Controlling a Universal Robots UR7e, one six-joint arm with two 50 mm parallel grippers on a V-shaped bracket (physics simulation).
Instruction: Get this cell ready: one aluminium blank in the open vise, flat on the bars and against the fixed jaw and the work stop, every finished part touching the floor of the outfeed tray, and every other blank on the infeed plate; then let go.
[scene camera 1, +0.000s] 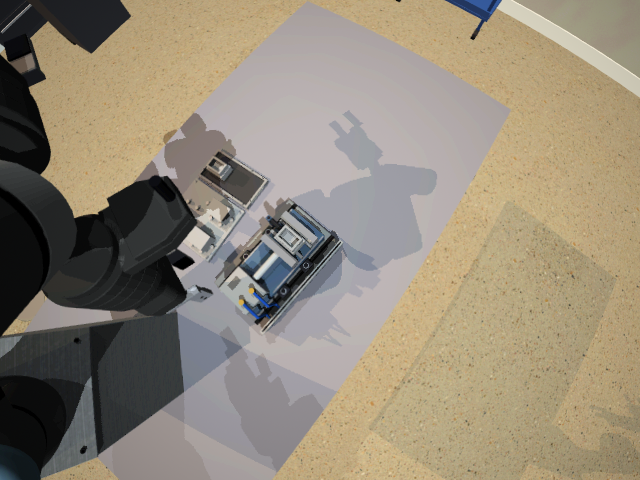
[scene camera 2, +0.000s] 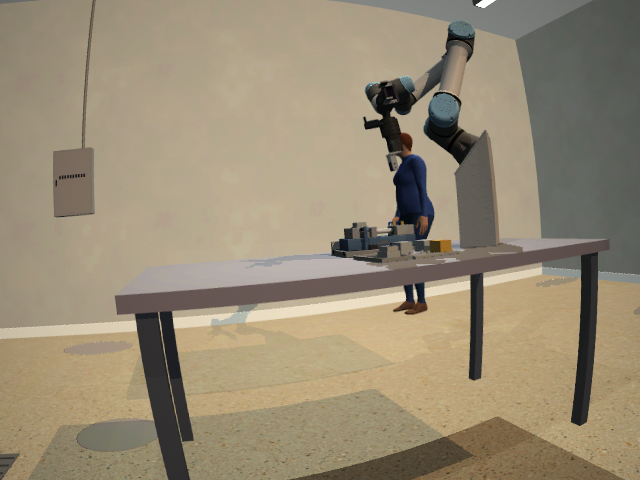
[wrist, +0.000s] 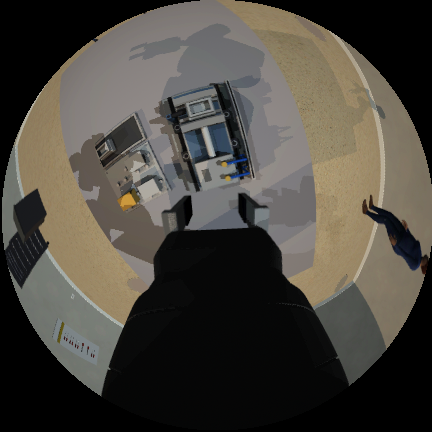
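Pixels of known places: hand, its tool point: (scene camera 1: 192, 278) (scene camera 2: 393, 165) (wrist: 214, 207); arm's base, origin of its link: (scene camera 2: 474, 155).
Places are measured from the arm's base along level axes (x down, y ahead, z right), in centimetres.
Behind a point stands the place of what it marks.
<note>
The vise (scene camera 1: 279, 251) @(x 26.1, y 41.1, z 20.3 cm) (wrist: 207, 121) @(x 26.1, y 40.8, z 20.9 cm) stands on the table, with a part with a rectangular pocket (scene camera 1: 288, 238) @(x 25.6, y 44.6, z 21.0 cm) (wrist: 200, 107) @(x 25.6, y 44.6, z 21.5 cm) at its jaws; the seating is too small to judge. The outfeed tray (scene camera 1: 240, 183) @(x 35.1, y 54.7, z -0.7 cm) (wrist: 127, 135) @(x 35.1, y 53.9, z 0.4 cm) has a dark floor, and a pocketed part (scene camera 1: 219, 167) @(x 33.0, y 56.3, z -7.8 cm) (wrist: 105, 149) @(x 33.1, y 55.7, z -7.7 cm) is at one end of it. On the infeed plate (scene camera 1: 225, 233) @(x 34.9, y 40.0, z 2.3 cm) (wrist: 114, 172) @(x 34.9, y 47.8, z -10.9 cm) are a pale blank (scene camera 1: 199, 238) @(x 31.3, y 35.8, z -2.0 cm) (wrist: 149, 188) @(x 31.3, y 35.6, z -2.2 cm) and another pale block (scene camera 1: 217, 211) @(x 31.3, y 44.3, z -0.9 cm) (wrist: 141, 159) @(x 31.3, y 43.7, z 1.2 cm). My gripper (scene camera 2: 392, 164) (wrist: 215, 210) @(x 4.1, y 31.3, z 15.3 cm) is open and empty, high above the table.
An orange block (scene camera 2: 440, 245) @(x 32.8, y 40.0, z -14.2 cm) (wrist: 127, 201) @(x 31.3, y 37.1, z -11.2 cm) is at the infeed plate's corner. Blue handles with yellow ends (scene camera 1: 253, 310) @(x 29.7, y 25.8, z 19.8 cm) (wrist: 235, 163) @(x 29.8, y 28.1, z 21.3 cm) lie on the vise end. My arm's pedestal (scene camera 1: 139, 361) @(x 20.3, y 7.2, z 3.8 cm) (scene camera 2: 475, 206) @(x 20.9, y 11.2, z -6.7 cm) stands on the table. A person (scene camera 2: 410, 180) (wrist: 400, 240) stands behind the table.
</note>
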